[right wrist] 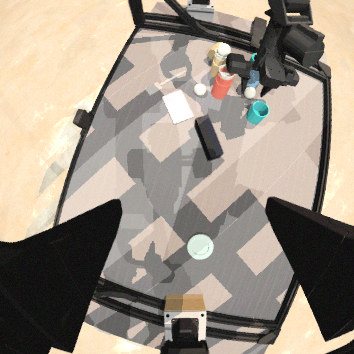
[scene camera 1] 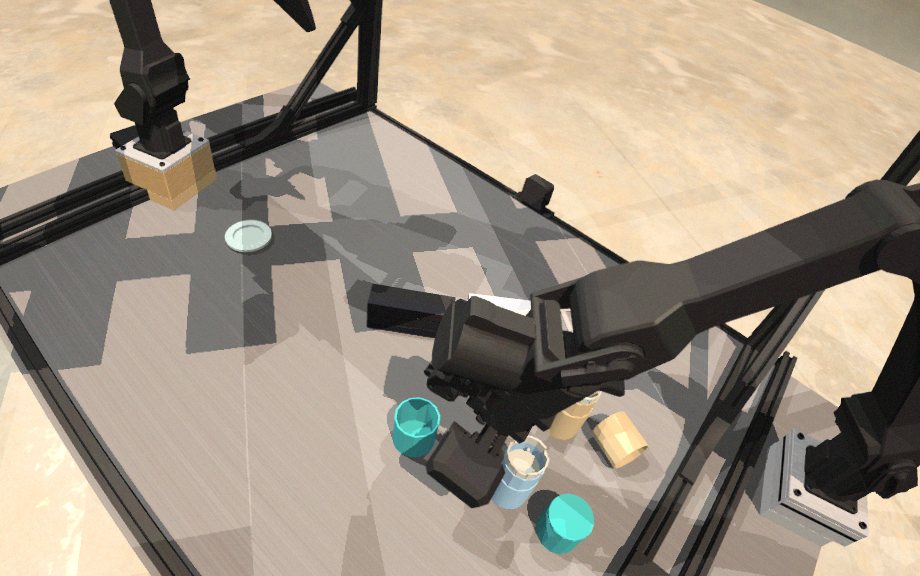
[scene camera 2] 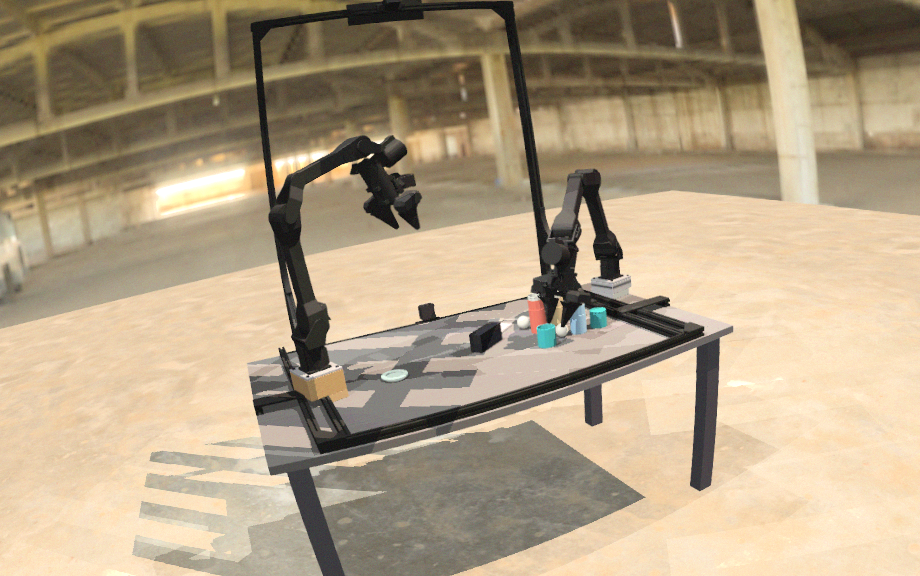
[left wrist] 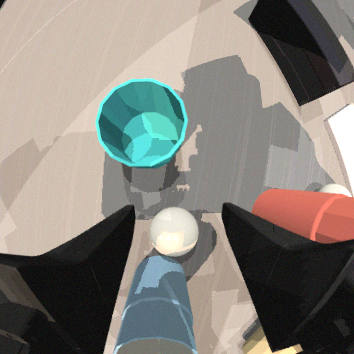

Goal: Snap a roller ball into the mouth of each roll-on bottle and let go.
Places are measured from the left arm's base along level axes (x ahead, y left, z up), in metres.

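Where they show: left gripper, fingertip midpoint: (right wrist: 251,94) (scene camera 1: 465,432) (scene camera 2: 555,325) (left wrist: 178,210); right gripper, fingertip midpoint: (right wrist: 194,205) (scene camera 1: 337,19) (scene camera 2: 407,228); left arm's base, link origin: (scene camera 1: 830,479) (scene camera 2: 610,277); right arm's base, link origin: (right wrist: 184,328) (scene camera 1: 162,144) (scene camera 2: 315,368).
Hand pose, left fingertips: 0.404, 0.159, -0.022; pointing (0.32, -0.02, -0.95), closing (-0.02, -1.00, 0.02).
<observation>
Each offset is from my left fingertips to the top centre of the thing, as dx, dy, dz.
My left gripper (left wrist: 178,210) is open, its fingers on either side of a white ball @(-0.019, +0.003, +0.000) (left wrist: 174,231) (right wrist: 250,93) on the table beside the upright blue bottle @(-0.070, +0.017, +0.054) (scene camera 1: 513,491) (left wrist: 157,320) (right wrist: 254,77). The blue bottle's mouth shows no ball in scene camera 1. The red bottle @(-0.015, -0.089, +0.071) (scene camera 2: 536,315) (left wrist: 290,212) (right wrist: 221,87) stands upright, its mouth without a ball in the right wrist view. Another white ball @(-0.009, -0.148, +0.000) (scene camera 2: 522,322) (right wrist: 200,89) lies beside it. A third ball @(-0.091, -0.095, +0.080) (right wrist: 223,50) sits on the tan bottle @(-0.091, -0.095, +0.056) (scene camera 1: 568,421) (right wrist: 215,69). My right gripper (scene camera 2: 407,227) (right wrist: 194,205) is open, high above the table.
A teal cap @(+0.051, +0.019, +0.014) (scene camera 1: 416,434) (left wrist: 142,122) stands open side up; another teal cap @(-0.136, +0.031, +0.011) (scene camera 1: 568,522) is upside down. A tan cap @(-0.161, -0.096, +0.011) (scene camera 1: 619,439) lies sideways. A black block @(+0.143, -0.120, +0.014) (scene camera 1: 407,312) (right wrist: 208,137) lies near a white card @(+0.045, -0.209, -0.030) (right wrist: 178,106). A pale dish @(+0.428, -0.118, -0.027) (scene camera 1: 248,236) (right wrist: 200,246) lies farther off.
</observation>
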